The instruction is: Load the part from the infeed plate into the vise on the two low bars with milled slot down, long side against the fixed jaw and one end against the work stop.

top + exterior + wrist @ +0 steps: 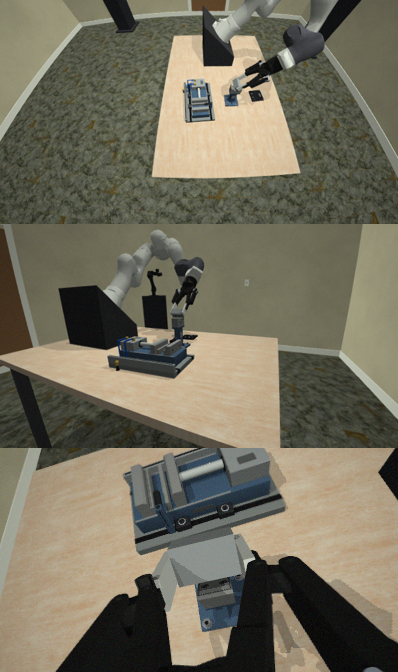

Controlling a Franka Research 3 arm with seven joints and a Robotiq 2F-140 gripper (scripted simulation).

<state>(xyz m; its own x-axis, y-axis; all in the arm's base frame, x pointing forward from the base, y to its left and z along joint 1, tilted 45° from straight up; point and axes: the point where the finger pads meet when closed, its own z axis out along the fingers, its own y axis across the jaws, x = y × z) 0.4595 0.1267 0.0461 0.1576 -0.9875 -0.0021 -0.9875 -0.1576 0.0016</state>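
The grey part is 2 cm to the right of my hand and 2 cm below it. The rest, counted from my hand: black infeed plate 20 cm below, 17 cm to the left, 6 cm behind; work stop 18 cm to the right, 11 cm below, 9 cm ahead; moving jaw 23 cm to the right, 12 cm below, 7 cm ahead.
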